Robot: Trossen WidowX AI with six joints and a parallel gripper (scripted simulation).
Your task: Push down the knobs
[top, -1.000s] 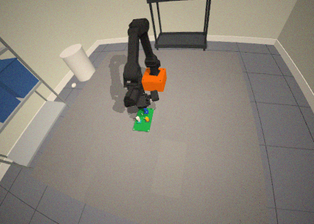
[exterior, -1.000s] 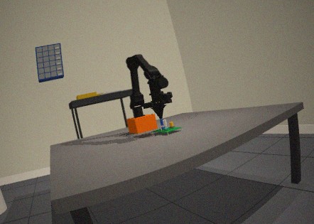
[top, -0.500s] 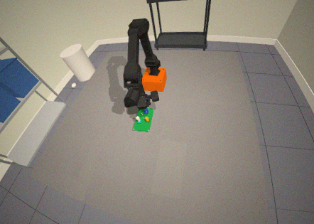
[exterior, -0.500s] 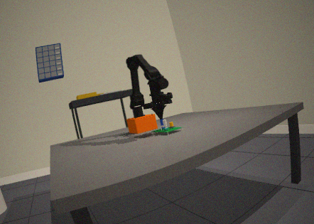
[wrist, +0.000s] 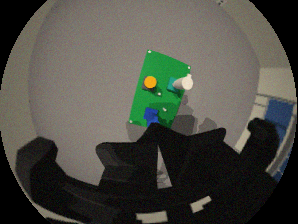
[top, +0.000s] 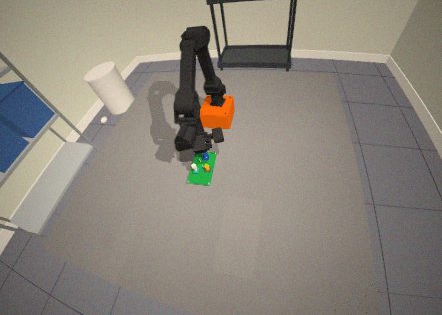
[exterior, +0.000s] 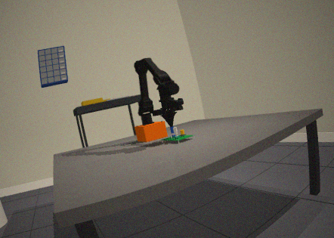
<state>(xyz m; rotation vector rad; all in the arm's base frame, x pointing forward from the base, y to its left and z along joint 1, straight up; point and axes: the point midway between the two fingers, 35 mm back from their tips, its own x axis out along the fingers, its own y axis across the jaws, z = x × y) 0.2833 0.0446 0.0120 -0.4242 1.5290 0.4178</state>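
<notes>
The blue knob lies 10 mm below my gripper tip. Round my gripper tip: white knob (80 mm ahead, 10 mm to the right, 10 mm below).
</notes>
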